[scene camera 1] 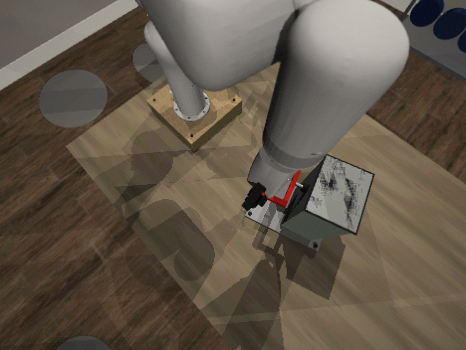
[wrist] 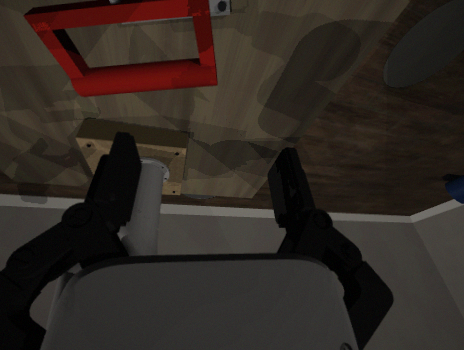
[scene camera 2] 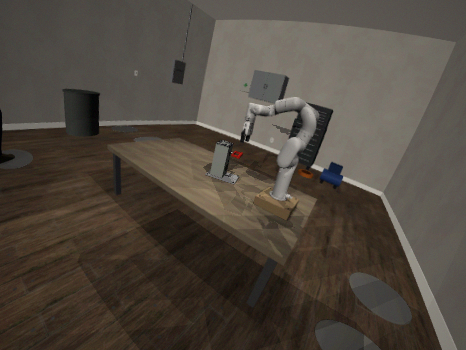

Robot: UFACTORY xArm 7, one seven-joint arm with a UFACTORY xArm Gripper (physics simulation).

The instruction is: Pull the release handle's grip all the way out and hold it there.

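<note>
The release handle, a red rectangular frame [scene camera 1: 293, 187] [scene camera 2: 237, 154] [wrist: 145, 79], stands out from the side of a tall grey box [scene camera 1: 340, 195] [scene camera 2: 220, 160]. Its thick round grip bar lies farthest from the box. The box stands on a metal plate [scene camera 1: 257, 215] [scene camera 2: 232, 179] on the table. My gripper [scene camera 1: 254, 196] [scene camera 2: 245, 137] [wrist: 210, 155] is open and empty. In scene camera 2 it hangs above the handle, pointing down. In the wrist view the handle lies ahead of the fingers and mostly to the left, apart from them. The arm hides part of the handle in scene camera 1.
The arm's wooden base block [scene camera 1: 215, 125] [scene camera 2: 274, 203] [wrist: 135, 131] sits at one end of the table [scene camera 1: 170, 220] [scene camera 2: 165, 157]. The tall grey box is the obstacle right beside the handle. A dark bin [scene camera 2: 82, 112] and a blue chair [scene camera 2: 331, 176] stand on the floor away from the table.
</note>
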